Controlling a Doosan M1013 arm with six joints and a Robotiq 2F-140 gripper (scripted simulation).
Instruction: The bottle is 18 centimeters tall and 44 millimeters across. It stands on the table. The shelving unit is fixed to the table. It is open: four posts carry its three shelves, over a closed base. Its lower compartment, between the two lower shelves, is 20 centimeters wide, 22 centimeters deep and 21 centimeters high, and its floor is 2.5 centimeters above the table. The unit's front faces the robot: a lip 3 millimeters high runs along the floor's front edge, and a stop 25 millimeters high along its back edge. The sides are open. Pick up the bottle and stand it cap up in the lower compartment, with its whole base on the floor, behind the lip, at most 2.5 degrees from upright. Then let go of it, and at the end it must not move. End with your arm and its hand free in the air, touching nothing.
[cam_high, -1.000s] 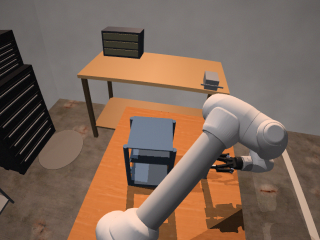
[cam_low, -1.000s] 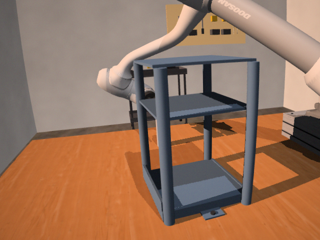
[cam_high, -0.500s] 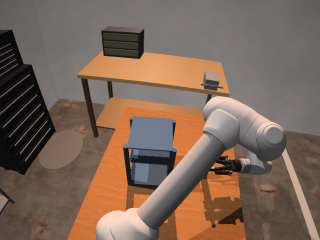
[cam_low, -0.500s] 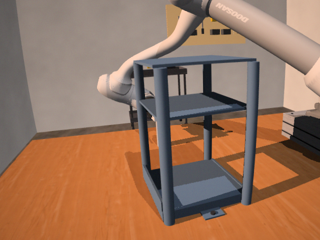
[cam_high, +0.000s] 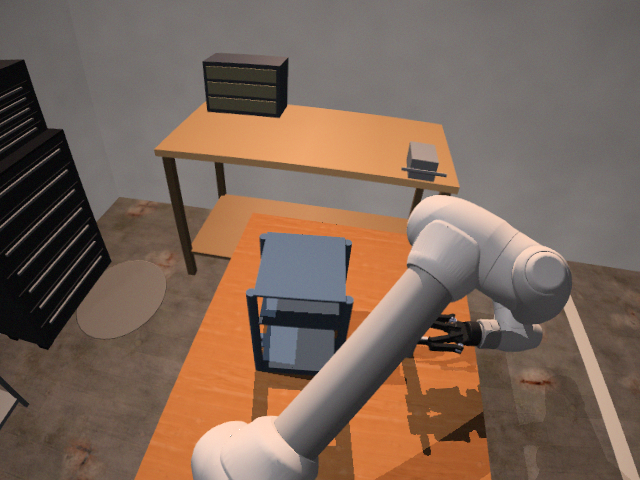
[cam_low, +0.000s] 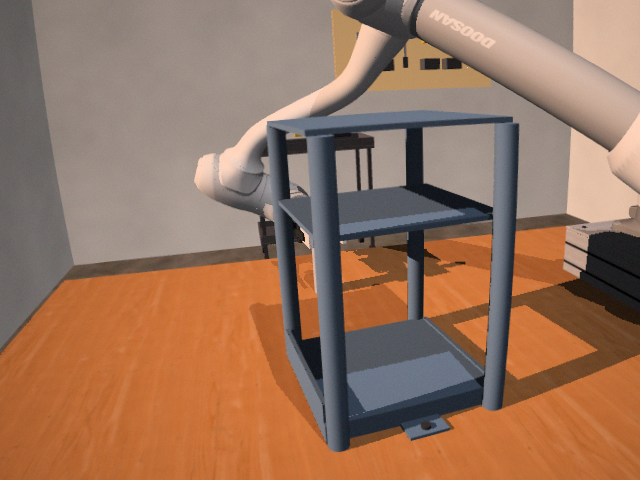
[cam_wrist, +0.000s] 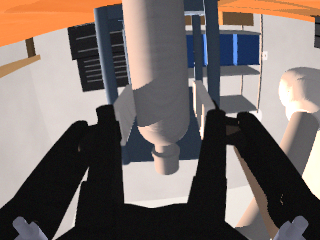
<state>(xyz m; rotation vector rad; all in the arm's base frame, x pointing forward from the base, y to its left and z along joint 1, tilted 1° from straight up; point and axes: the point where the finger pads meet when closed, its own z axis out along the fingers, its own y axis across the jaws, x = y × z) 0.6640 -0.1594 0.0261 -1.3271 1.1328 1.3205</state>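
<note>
My gripper is now right at the grey bottle. From my hand the other things lie so: shelving unit 4 cm behind, 33 cm to the left, 6 cm above.
</note>
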